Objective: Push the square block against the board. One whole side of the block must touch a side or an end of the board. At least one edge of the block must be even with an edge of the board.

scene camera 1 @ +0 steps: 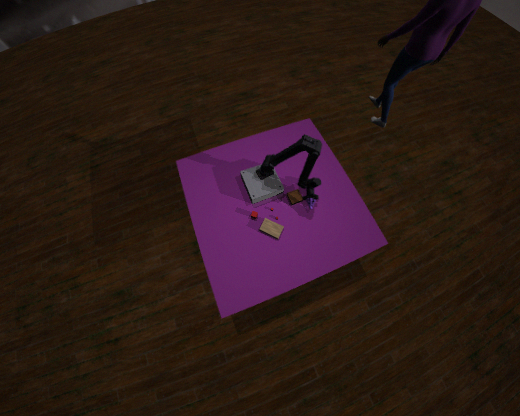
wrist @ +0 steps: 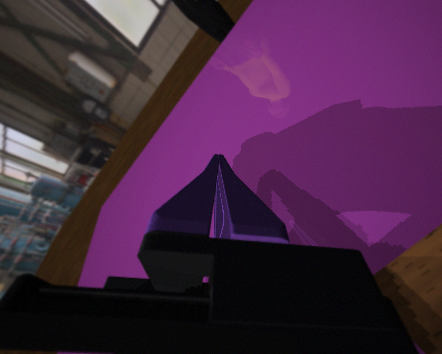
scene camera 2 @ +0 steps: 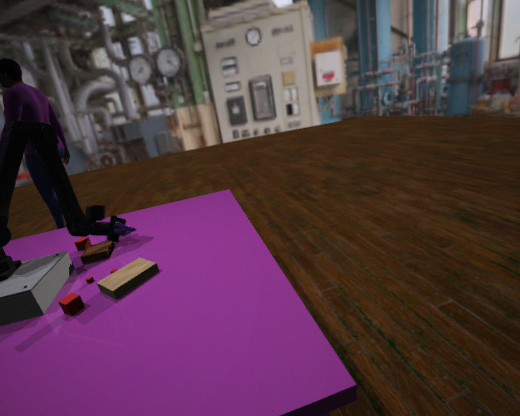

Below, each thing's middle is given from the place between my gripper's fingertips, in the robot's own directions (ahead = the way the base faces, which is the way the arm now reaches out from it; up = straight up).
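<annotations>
Counted from my hand, the square block (wrist: 404,280) is 4 cm to the right, 15 cm behind and 3 cm below. I also see the board (scene camera 2: 119,283), which is 2 cm behind my hand, 32 cm to the right of it and 3 cm below it.
</annotations>
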